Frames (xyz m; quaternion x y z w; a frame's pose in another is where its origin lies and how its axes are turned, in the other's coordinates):
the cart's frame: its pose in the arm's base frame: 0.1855 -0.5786 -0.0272 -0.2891 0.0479 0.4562 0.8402
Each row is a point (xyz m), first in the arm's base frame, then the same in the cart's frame.
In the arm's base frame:
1: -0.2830 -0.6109 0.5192
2: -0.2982 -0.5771 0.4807
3: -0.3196 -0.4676 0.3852
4: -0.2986 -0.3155 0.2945
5: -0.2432 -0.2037 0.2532
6: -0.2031 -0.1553 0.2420
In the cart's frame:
1: -0.4833 0.1171 0.5213
2: -0.4539 0.1603 0.5101
3: -0.3525 0.2651 0.4929
4: -0.1967 0.3519 0.4945
5: -0.0678 0.3727 0.5093
6: -0.0049 0.3660 0.5183

